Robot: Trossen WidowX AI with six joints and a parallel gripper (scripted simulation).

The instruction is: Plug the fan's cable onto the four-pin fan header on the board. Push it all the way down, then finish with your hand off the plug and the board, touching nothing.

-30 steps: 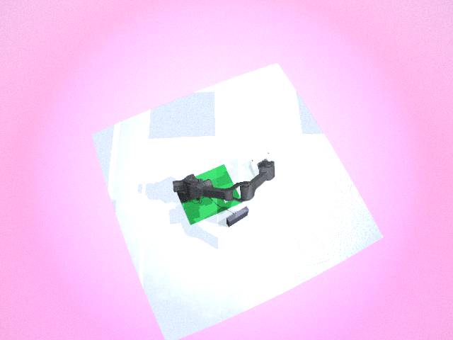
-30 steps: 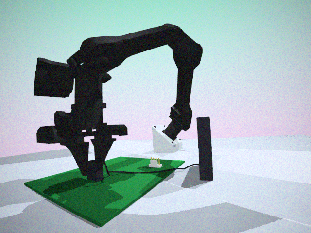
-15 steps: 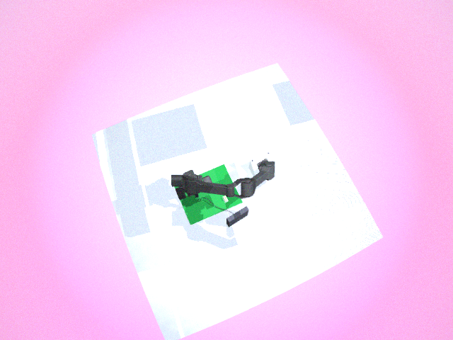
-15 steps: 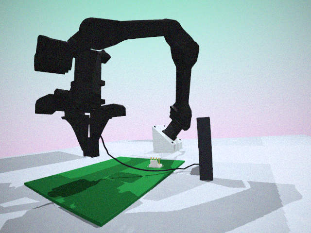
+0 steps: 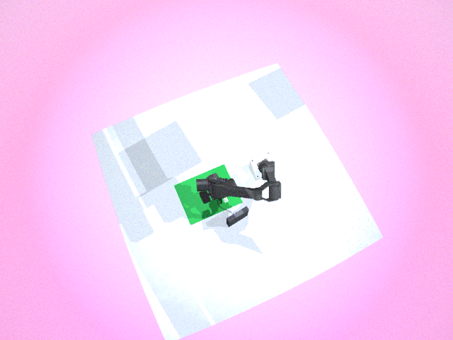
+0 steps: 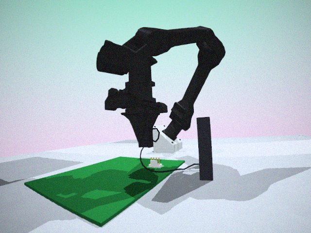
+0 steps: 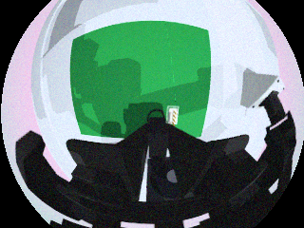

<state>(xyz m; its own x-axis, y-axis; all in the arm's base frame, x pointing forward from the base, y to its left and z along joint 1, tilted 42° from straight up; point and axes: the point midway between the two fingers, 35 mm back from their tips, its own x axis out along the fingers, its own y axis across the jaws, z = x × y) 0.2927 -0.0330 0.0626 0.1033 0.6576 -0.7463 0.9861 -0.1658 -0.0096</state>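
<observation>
My gripper tip is now 3 cm short of the green board, 6 cm to the left of it and 9 cm above it. From my gripper tip the other things lie so: black fan plug (1 cm to the left, 1 cm above); fan (2 cm behind, 13 cm to the left, 1 cm below).
</observation>
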